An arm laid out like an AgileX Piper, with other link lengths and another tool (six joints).
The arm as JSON. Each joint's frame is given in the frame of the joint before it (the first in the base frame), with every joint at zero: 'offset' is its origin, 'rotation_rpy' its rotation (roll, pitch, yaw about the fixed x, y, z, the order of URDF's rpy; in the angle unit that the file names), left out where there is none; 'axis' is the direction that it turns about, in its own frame. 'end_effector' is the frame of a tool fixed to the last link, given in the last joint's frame.
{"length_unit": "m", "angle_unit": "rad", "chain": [
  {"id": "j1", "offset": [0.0, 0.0, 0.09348], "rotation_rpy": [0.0, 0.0, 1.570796], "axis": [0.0, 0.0, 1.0]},
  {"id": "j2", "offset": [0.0, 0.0, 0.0], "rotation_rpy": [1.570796, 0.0, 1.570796], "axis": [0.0, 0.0, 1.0]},
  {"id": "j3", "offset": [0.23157, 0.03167, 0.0], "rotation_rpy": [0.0, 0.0, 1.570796], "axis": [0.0, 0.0, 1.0]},
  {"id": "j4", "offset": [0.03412, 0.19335, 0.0], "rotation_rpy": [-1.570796, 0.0, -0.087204], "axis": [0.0, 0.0, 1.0]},
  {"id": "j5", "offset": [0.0, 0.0, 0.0], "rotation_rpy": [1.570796, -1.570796, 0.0], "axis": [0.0, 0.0, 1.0]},
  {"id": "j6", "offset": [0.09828, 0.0, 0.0], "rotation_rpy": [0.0, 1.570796, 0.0], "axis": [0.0, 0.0, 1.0]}
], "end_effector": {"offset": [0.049, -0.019, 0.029], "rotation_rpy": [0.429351, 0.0, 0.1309]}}
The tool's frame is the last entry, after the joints.
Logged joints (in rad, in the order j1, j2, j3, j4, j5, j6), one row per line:
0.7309, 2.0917, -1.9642, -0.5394, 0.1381, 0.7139
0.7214, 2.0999, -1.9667, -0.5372, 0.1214, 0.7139
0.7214, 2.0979, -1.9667, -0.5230, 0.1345, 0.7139
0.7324, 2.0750, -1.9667, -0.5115, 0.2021, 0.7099
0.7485, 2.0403, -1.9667, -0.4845, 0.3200, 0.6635
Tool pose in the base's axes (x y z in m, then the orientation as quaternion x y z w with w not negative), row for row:
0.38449, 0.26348, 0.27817, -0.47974, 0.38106, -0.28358, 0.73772
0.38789, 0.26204, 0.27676, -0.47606, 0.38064, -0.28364, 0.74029
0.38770, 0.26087, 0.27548, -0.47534, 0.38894, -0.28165, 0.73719
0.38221, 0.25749, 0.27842, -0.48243, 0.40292, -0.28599, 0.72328
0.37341, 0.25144, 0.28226, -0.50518, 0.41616, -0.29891, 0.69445
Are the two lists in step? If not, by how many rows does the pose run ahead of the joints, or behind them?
They are in step.
